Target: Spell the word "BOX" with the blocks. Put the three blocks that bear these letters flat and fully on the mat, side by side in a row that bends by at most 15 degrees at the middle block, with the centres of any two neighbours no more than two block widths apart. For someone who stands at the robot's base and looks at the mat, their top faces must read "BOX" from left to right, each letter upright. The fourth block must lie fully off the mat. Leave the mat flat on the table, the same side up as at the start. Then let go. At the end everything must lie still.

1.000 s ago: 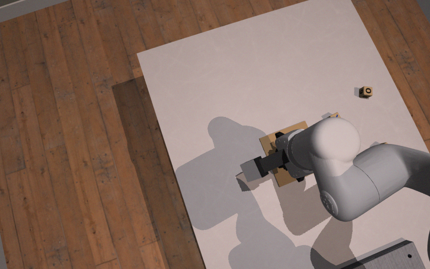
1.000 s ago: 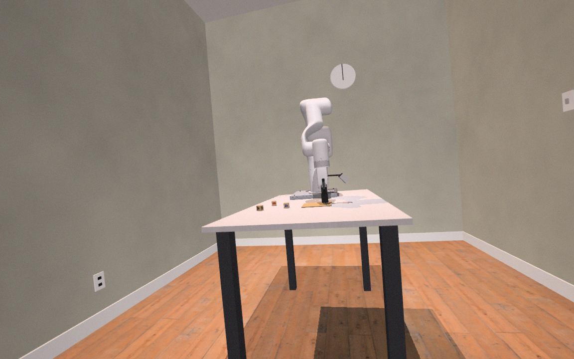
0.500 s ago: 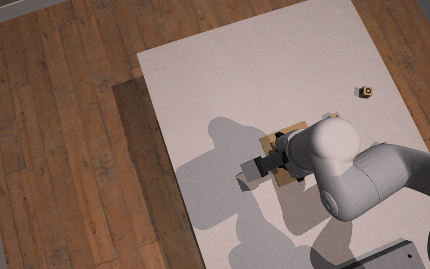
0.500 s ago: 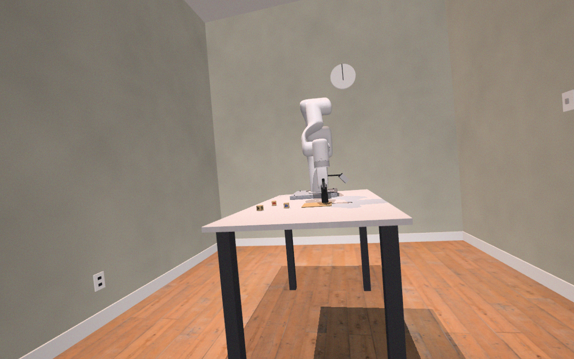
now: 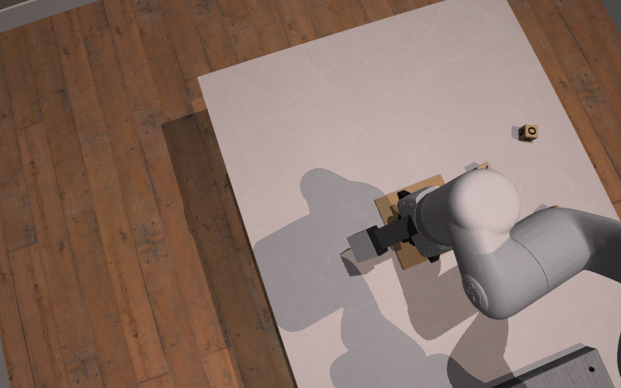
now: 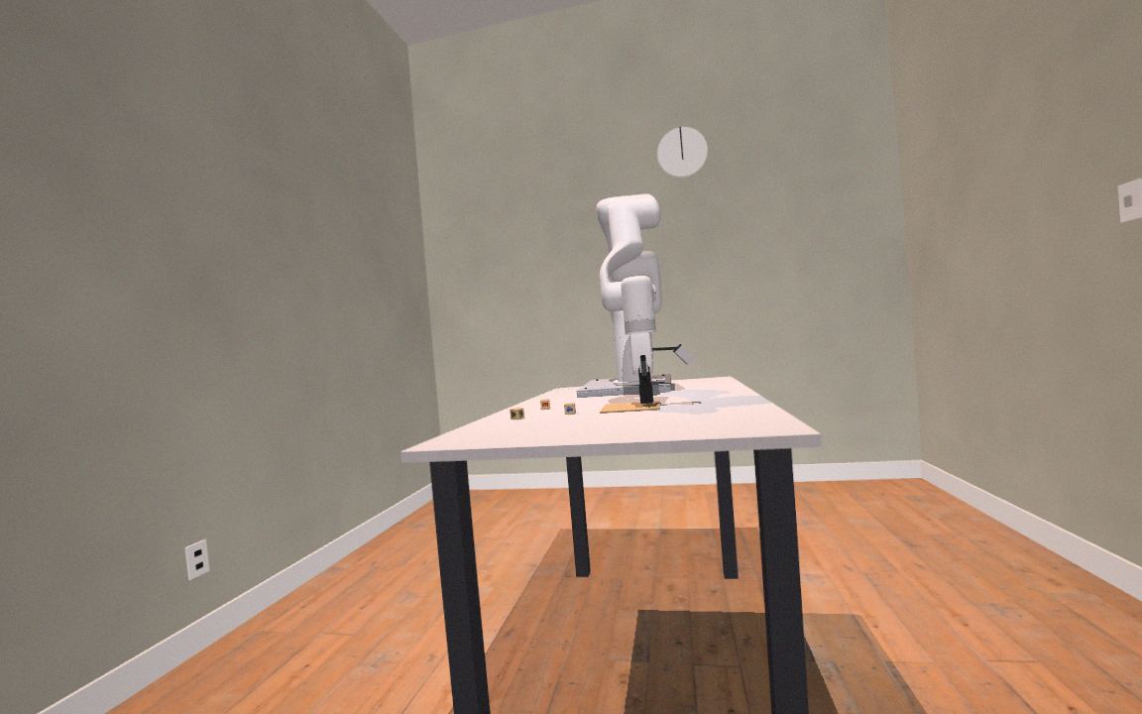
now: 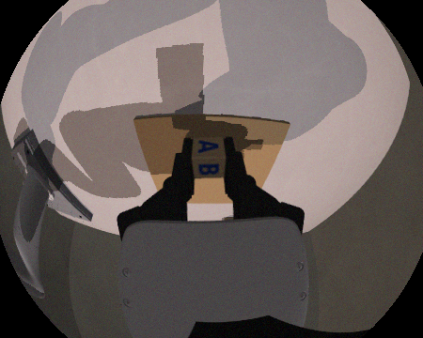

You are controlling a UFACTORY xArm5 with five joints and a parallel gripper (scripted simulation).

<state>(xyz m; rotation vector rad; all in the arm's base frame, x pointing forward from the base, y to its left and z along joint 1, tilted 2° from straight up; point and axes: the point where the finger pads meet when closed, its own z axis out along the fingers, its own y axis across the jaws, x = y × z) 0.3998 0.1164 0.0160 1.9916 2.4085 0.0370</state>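
My gripper is now 1 cm short of the tan mat, 4 cm to the left of it and 3 cm above it.
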